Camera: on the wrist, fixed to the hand. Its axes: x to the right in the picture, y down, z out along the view.
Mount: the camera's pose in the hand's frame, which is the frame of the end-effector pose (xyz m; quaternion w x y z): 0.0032 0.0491 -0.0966 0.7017 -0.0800 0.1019 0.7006
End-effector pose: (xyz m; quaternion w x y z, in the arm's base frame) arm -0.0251 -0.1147 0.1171 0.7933 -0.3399 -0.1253 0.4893
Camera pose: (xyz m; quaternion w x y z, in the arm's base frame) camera -0.0061 -0.1380 0.0129 0.1994 -0.4396 0.1919 0.8545
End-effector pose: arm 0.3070 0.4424 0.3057 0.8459 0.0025 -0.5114 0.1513
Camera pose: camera 0.3792 0.5054 0.2550 0.5399 -0.4396 -0.2865 0.6582
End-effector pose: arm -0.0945 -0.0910 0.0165 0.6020 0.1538 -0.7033 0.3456
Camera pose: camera -0.0548 0.0095 0.0083 0.2642 -0.4682 -0.5675 0.6236
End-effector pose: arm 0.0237 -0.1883 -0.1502 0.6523 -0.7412 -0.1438 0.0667
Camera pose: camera 0.0606 -0.2842 -0.1848 0.3663 -0.6798 0.4795 0.4168
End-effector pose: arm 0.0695 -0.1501 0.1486 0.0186 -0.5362 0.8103 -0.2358
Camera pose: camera -0.0014 -0.1025 0.2154 0.0528 0.2140 0.9650 -0.1422
